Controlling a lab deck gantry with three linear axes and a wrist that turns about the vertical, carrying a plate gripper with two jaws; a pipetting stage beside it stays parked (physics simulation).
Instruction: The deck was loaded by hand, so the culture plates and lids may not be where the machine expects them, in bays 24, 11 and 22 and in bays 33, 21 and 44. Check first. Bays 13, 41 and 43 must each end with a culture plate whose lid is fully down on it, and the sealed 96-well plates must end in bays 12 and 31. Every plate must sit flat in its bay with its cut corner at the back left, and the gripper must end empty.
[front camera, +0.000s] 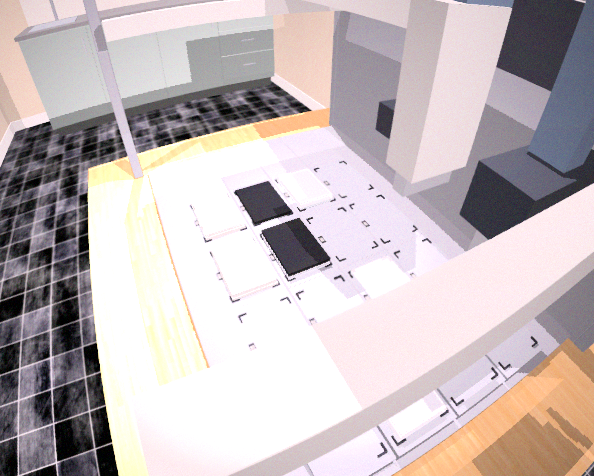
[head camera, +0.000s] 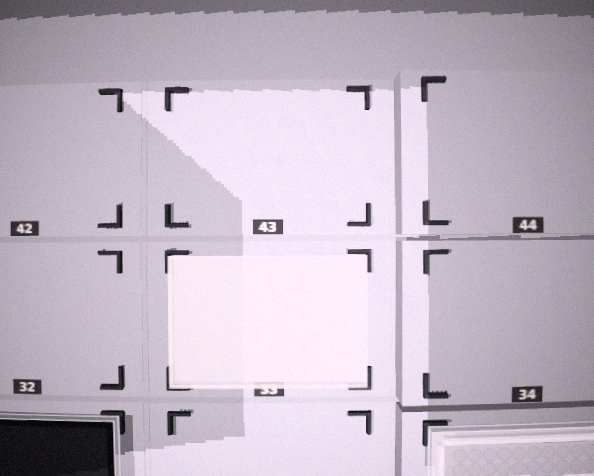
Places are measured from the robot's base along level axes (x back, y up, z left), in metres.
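Where they show: robot's base, link origin: (front camera: 191, 206).
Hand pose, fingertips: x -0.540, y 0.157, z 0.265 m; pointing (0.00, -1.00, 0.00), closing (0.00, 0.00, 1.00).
Things, the pixels of their top centre, and the offset from my fingertips. "spot": a spot on its surface instead.
- plain pale lid-like piece, top centre: (head camera: 267, 322) (front camera: 389, 286) dx +0.148, dy -0.149, dz -0.008 m
- pale plate with wells, top centre: (front camera: 398, 385) dx -0.016, dy -0.128, dz -0.115 m
- black-topped piece, top centre: (front camera: 294, 243) dx +0.312, dy -0.140, dz -0.115 m
- black piece, top centre: (front camera: 262, 199) dx +0.476, dy -0.149, dz -0.115 m
- Bay 43, surface spot: (head camera: 305, 150) spot: dx +0.123, dy -0.157, dz +0.103 m
- Bay 44, surface spot: (head camera: 520, 155) spot: dx -0.011, dy -0.142, dz +0.096 m
My gripper's dark body (front camera: 515, 182) hangs at the right in the front view; its jaws are mostly hidden and their opening cannot be told. A plain pale lid-like piece (front camera: 382, 274) (head camera: 300, 320) lies in bay 33. A pale plate with wells (front camera: 422, 412) (head camera: 530, 459) sits in bay 24. A black-topped piece (front camera: 295, 246) (head camera: 55, 450) is in bay 22, with a pale rim below. Another black piece (front camera: 262, 201) is in bay 21. Pale plates (front camera: 218, 219) (front camera: 245, 267) (front camera: 306, 187) stand in bays 11, 12 and 31. Bay 43 (head camera: 305, 150) holds no plate.
A broad pale beam (front camera: 425, 320) crosses the front view and hides part of the deck. A pale column (front camera: 440, 95) hangs beside the blue gripper column (front camera: 565, 105). Bay 44 (head camera: 520, 155) shows partly, with no plate on the visible part. Black corner brackets mark the bays.
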